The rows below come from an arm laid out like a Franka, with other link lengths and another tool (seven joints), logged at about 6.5 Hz.
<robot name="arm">
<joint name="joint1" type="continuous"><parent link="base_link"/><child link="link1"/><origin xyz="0 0 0.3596"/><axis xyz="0 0 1"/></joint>
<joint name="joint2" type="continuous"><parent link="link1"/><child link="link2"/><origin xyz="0 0 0" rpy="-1.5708 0 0"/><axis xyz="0 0 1"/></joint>
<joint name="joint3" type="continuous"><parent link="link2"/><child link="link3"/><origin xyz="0 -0.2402 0" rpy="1.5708 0 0"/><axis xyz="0 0 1"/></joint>
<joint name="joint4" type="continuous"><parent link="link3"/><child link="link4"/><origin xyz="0.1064 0 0" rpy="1.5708 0 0"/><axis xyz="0 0 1"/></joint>
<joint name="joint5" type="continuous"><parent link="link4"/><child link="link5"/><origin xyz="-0.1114 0.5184 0" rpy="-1.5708 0 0"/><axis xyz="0 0 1"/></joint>
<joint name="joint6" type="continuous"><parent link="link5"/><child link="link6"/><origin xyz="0 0 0" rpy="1.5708 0 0"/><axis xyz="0 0 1"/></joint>
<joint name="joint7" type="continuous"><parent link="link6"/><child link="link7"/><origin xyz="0.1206 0 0" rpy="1.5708 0 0"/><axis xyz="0 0 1"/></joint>
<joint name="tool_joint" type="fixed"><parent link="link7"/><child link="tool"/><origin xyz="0.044 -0.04 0.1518" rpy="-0.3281 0 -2.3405"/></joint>
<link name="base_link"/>
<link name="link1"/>
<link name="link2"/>
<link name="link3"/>
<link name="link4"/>
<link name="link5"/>
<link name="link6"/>
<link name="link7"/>
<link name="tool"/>
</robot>
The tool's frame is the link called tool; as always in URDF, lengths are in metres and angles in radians. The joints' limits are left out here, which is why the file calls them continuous.
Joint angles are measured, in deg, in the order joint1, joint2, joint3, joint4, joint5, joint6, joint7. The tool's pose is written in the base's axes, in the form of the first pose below.
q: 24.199 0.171 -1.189 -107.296 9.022 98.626 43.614
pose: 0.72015 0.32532 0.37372 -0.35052 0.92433 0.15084 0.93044 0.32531 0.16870
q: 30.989 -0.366 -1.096 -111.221 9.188 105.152 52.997
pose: 0.68400 0.39898 0.35073 -0.30091 0.94452 0.13169 0.94142 0.27215 0.19917
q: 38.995 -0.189 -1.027 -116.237 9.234 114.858 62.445
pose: 0.63087 0.47960 0.31494 -0.26313 0.95612 0.12883 0.94103 0.22492 0.25273
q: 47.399 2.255 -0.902 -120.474 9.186 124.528 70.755
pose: 0.55924 0.55479 0.25906 -0.25002 0.95936 0.13085 0.93660 0.20536 0.28391
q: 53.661 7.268 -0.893 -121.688 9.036 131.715 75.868
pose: 0.49984 0.60371 0.19773 -0.25772 0.95820 0.12426 0.93202 0.21262 0.29347
